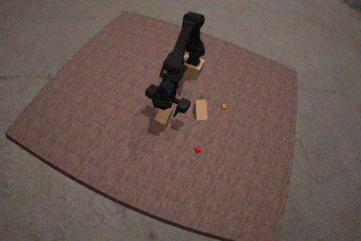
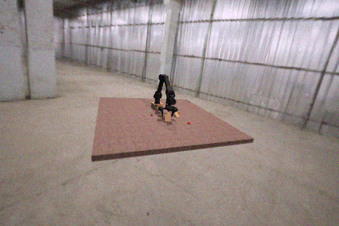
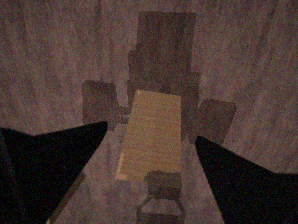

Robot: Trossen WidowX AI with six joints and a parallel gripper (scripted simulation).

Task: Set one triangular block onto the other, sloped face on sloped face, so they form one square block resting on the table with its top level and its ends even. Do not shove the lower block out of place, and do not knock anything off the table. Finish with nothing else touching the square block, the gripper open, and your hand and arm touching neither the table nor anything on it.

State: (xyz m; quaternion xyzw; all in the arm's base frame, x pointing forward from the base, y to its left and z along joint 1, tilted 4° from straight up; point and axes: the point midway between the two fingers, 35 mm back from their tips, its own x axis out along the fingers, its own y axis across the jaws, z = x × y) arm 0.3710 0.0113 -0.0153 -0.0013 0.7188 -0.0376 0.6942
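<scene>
Right now my gripper tip is 2 cm above the tan triangular block and 1 cm past it. Also, from my gripper tip: orange cube (22 cm to the left, 21 cm behind, 3 cm below); small red piece (13 cm to the right, 12 cm behind, 2 cm below).
</scene>
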